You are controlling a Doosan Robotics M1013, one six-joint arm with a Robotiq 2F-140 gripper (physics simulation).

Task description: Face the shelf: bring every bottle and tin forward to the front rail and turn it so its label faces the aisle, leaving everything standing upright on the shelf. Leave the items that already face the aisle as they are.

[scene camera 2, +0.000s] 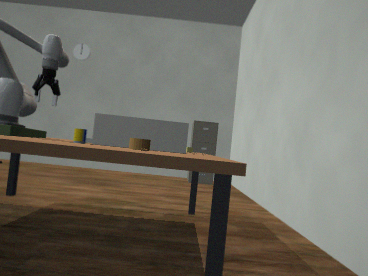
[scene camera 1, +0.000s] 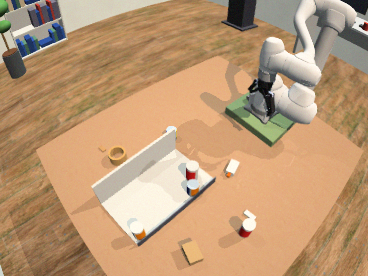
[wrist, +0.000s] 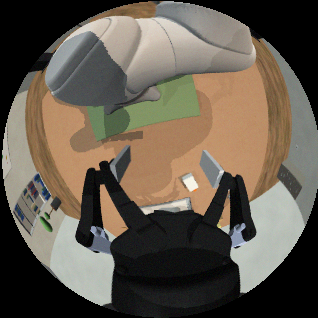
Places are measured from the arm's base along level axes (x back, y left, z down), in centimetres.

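Where they show: gripper, fingertip midpoint: (scene camera 2: 45, 104) (scene camera 1: 257, 111) (wrist: 166, 154); arm's base at its link origin: (scene camera 1: 262, 110).
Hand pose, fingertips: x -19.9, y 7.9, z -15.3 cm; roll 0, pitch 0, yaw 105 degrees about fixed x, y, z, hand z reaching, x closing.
Observation:
Each offset is from my fingertips to the top centre of the thing. Level surfaces: height alone.
The white shelf {dz +19.3 cm} (scene camera 1: 150, 192) (wrist: 167, 205) stands on the table with a dark front rail (scene camera 1: 170, 217). A red tin with a white lid {dy -1.2, dx -43.9, dz +9.4 cm} (scene camera 1: 192, 172) stands upright near its right end. A blue-and-orange tin {dy +5.3, dx -49.0, dz +12.3 cm} (scene camera 1: 193, 188) stands just in front of it, by the rail. An orange bottle with a white cap {dy +8.2, dx -81.5, dz +9.7 cm} (scene camera 1: 138, 231) stands at the left front corner. Which way their labels face is too small to tell. My gripper (scene camera 1: 260, 107) (scene camera 2: 46, 101) (wrist: 166, 154) is open and empty, high up near the green base, away from the shelf.
A red white-lidded tin {dy +36.7, dx -45.1, dz +10.8 cm} (scene camera 1: 246, 228), a white block with an orange end {dy +8.2, dx -25.3, dz +17.9 cm} (scene camera 1: 232, 167) (wrist: 190, 182), a white piece {dy +32.5, dx -37.2, dz +19.5 cm} (scene camera 1: 249, 215) and a tan block {dy +29.0, dx -69.4, dz +15.7 cm} (scene camera 1: 192, 252) are in front. A yellow-and-blue tin {dy -28.3, dx -34.9, dz +13.7 cm} (scene camera 2: 80, 135) and a wooden ring {dy -35.1, dx -65.9, dz +15.7 cm} (scene camera 1: 117, 160) (scene camera 2: 140, 144) stand behind the shelf.

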